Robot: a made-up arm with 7 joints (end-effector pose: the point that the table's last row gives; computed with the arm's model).
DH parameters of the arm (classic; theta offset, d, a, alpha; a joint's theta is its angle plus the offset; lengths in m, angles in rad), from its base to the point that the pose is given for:
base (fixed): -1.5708 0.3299 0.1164 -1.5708
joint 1: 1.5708 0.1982 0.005 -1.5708
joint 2: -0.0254 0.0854 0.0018 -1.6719
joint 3: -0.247 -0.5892 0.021 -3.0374
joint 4: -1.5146 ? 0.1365 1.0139
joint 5: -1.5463 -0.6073 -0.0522 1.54
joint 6: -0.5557 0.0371 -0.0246 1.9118
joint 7: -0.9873 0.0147 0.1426 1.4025
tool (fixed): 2.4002 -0.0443 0 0
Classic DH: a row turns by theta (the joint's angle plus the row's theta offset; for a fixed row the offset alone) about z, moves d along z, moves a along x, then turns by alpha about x.
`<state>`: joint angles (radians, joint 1 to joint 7).
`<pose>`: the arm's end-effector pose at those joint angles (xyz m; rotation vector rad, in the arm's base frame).
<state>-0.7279 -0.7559 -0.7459 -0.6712 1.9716 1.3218 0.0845</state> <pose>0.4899 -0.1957 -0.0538 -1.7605 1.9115 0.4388</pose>
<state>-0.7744 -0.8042 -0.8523 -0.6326 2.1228 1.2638 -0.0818</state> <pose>0.4847 -0.1304 -0.0961 -2.1184 1.8027 0.7287</pose>
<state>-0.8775 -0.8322 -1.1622 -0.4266 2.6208 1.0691 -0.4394</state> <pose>0.3038 0.0431 -0.1943 2.3827 -0.6371 -1.4146</pose>
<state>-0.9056 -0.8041 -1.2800 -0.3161 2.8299 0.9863 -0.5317</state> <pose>0.1995 0.0936 -0.1919 2.2542 -0.0666 -1.5581</pose>
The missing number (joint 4, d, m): -0.3315
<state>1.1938 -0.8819 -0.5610 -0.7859 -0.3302 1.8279 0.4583</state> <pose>0.5096 0.1462 0.2594 1.8332 2.4302 0.3268</pose>
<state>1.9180 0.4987 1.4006 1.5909 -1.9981 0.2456 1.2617</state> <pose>-0.0647 0.3981 0.7941 1.0009 1.8112 -2.0563</pose>
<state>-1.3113 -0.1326 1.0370 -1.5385 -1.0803 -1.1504 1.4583</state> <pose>0.1328 0.2764 0.7365 -2.2207 -0.2410 1.7998</pose>
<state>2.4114 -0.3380 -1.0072 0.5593 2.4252 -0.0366 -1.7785</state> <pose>0.0445 -0.5643 0.5618 0.1865 -1.4954 -1.3726</pose>
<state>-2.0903 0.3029 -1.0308 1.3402 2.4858 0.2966 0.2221</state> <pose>0.3286 0.0310 -0.3402 -0.0115 0.9377 2.3750</pose>
